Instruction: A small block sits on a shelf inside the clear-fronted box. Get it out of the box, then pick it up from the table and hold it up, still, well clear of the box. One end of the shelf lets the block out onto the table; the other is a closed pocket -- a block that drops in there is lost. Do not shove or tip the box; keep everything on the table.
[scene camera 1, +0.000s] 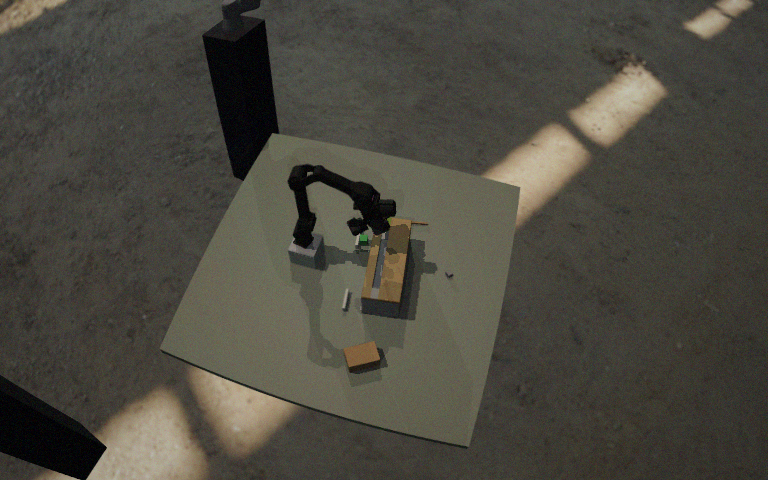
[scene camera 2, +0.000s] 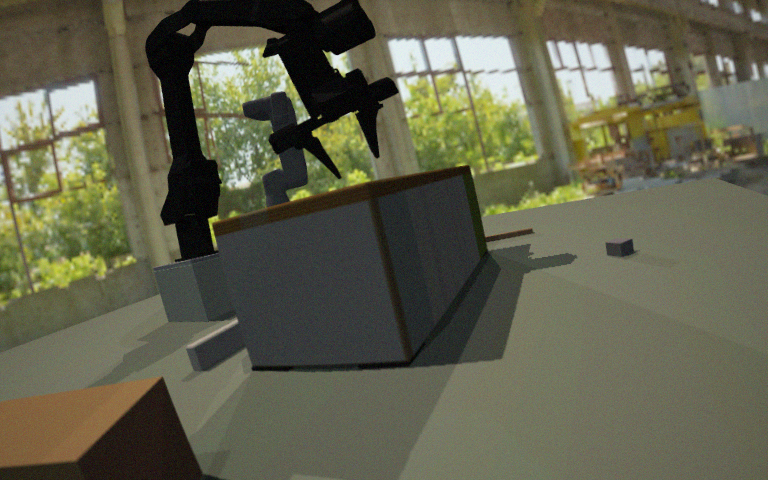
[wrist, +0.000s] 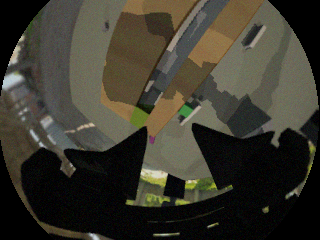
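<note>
The gripper is visible, including in the wrist view. Also visible: a long box and a brown box.
</note>
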